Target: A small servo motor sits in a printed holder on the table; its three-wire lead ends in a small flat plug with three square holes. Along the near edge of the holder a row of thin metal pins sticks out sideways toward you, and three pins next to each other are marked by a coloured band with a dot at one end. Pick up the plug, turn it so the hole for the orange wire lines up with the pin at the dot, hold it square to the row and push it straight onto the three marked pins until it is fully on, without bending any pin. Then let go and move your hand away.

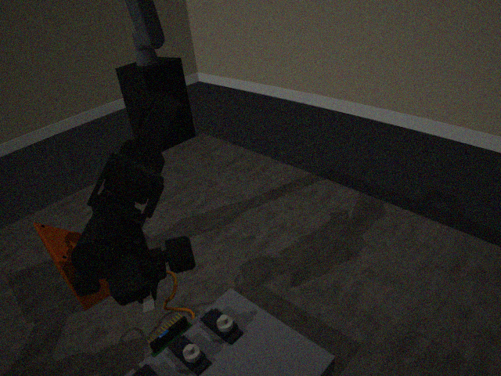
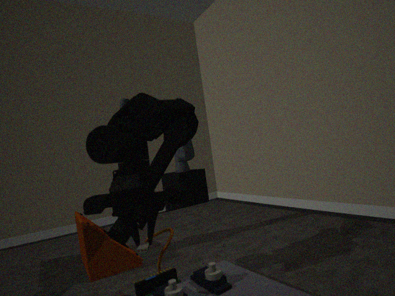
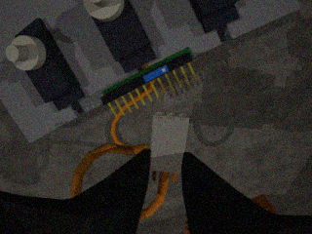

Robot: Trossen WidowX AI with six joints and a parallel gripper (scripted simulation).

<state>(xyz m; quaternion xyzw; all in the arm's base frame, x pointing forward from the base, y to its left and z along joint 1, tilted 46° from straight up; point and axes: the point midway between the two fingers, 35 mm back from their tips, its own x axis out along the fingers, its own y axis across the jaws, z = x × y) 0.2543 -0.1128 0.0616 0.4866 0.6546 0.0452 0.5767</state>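
Now: the blue band 4 cm below my gripper tip, 4 cm ahead of it and 2 cm to the right of it. Round my gripper tip: servo 9 cm ahead, 7 cm below, 1 cm to the right; grey holder plate 20 cm ahead, 9 cm below, 2 cm to the right; black header 6 cm below, 4 cm ahead, 1 cm to the right.
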